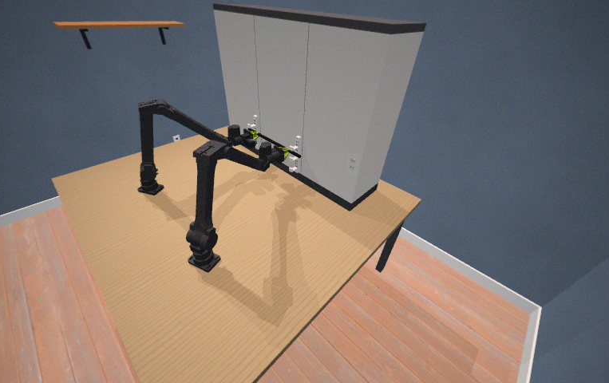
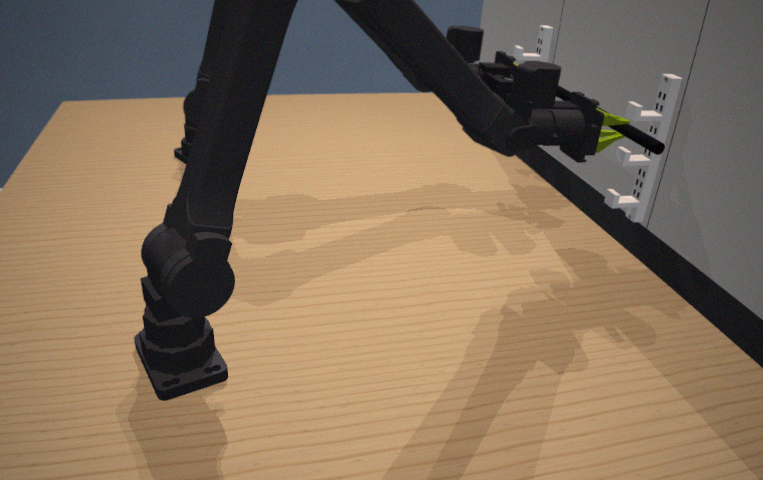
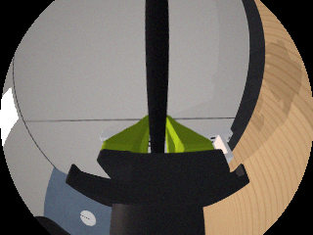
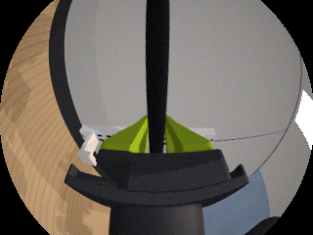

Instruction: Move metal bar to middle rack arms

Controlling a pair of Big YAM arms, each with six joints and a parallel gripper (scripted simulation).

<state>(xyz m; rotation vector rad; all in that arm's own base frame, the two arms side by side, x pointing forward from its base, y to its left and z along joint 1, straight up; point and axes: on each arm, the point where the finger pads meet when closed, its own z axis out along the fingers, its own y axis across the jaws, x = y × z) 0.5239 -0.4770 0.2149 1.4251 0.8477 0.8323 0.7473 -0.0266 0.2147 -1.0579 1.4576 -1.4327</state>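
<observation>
My right hand is 10 mm past the metal bar and 150 mm to the right of it. From my right hand the other things lie so: black base strip 40 mm ahead, 130 mm to the left, 180 mm below; grey wall panel 190 mm ahead, 130 mm to the left, 240 mm above.
My left gripper is now 10 mm short of the metal bar and 150 mm to the left of it. From my left hand the other things lie so: black base strip 50 mm ahead, 170 mm to the right, 180 mm below; grey wall panel 200 mm ahead, 170 mm to the right, 240 mm above.
</observation>
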